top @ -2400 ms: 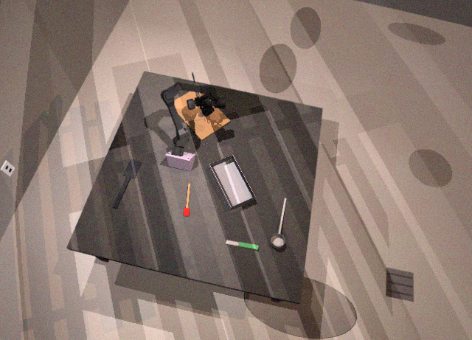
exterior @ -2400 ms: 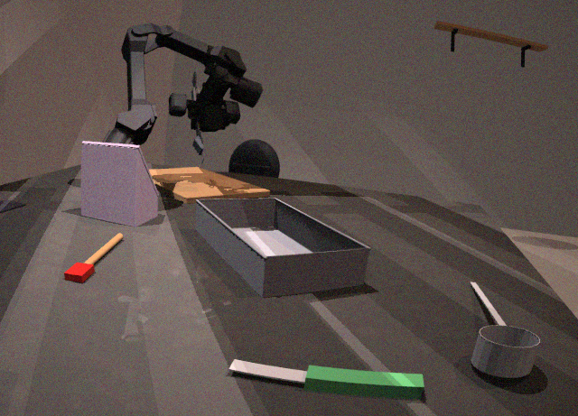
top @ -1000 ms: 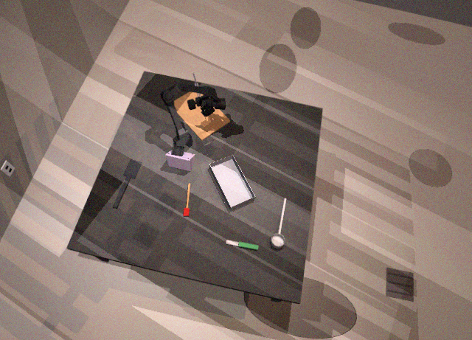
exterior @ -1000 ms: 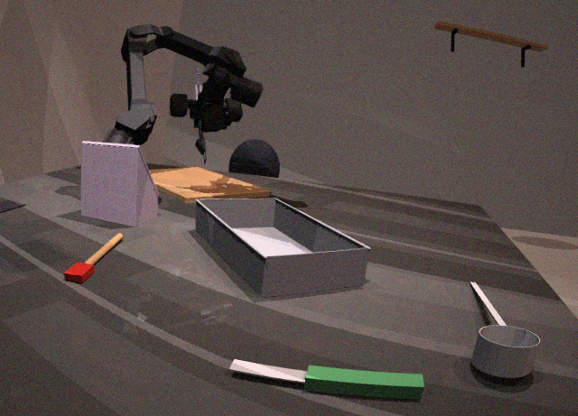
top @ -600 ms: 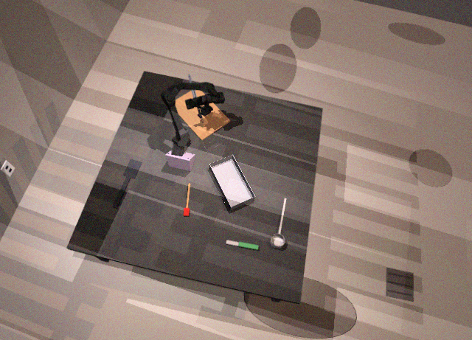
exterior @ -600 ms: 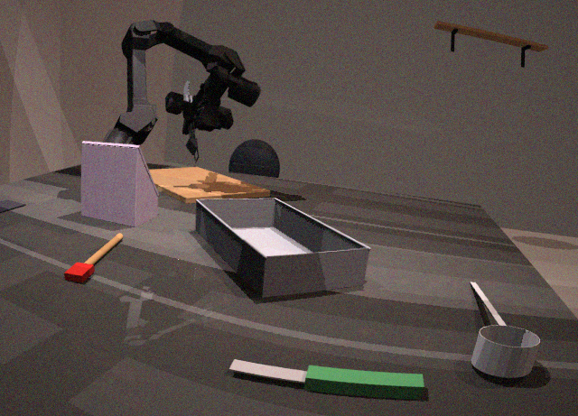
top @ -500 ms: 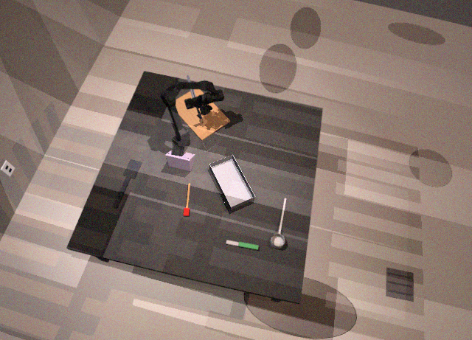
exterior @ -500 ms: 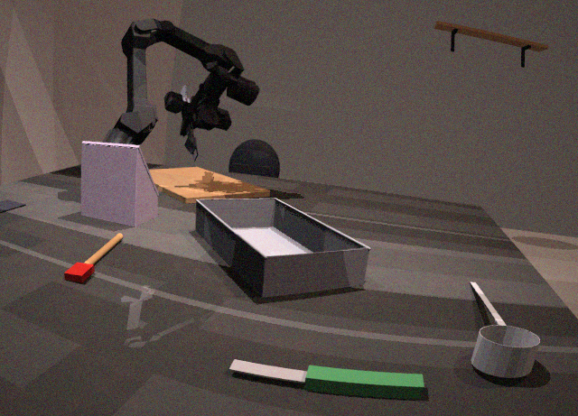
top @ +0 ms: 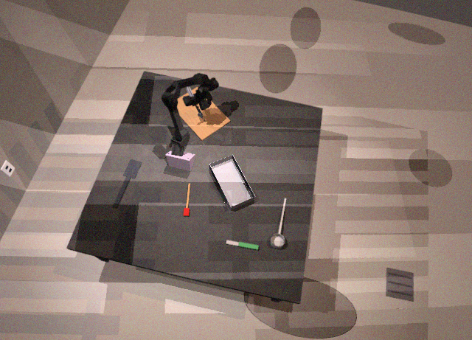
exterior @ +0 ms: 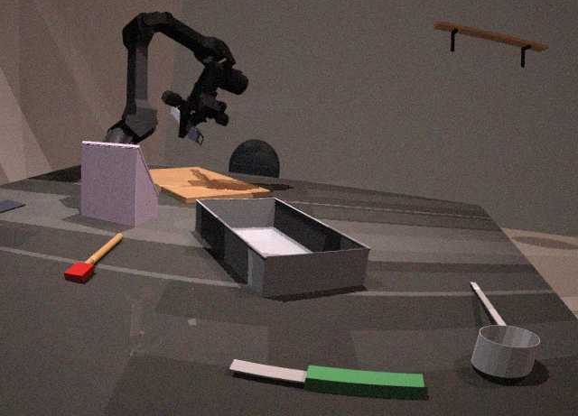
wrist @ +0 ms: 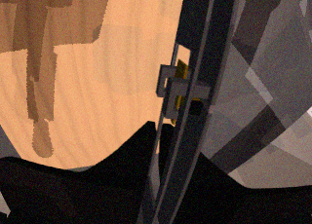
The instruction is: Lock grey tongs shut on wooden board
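Right now the yellow part is 3 cm to the right of my gripper tip, 3 cm ahead of it and 3 cm above it. Round my gripper tip: dark spatula: 50 cm to the right, 33 cm behind, 12 cm below; then grey roasting tin: 45 cm to the right, 29 cm ahead, 10 cm below; then wooden board: 12 cm below, 4 cm to the left, 3 cm ahead.
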